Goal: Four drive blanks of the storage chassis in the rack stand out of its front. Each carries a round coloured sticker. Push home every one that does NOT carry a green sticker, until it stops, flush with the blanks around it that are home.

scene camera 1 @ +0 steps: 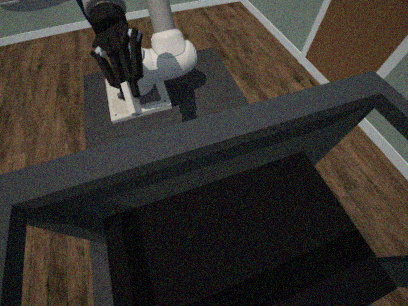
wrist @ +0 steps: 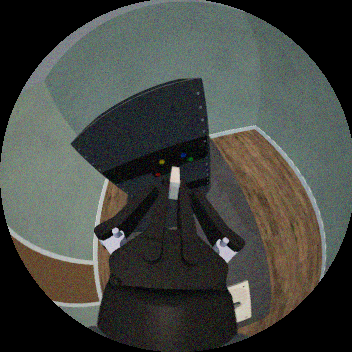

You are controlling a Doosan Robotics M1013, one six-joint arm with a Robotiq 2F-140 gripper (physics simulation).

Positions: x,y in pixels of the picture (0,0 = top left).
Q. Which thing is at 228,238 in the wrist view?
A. My gripper.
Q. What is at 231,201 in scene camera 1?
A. A rack.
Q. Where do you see a rack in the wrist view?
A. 136,141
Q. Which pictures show my gripper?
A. Scene camera 1 and the wrist view: all of them.
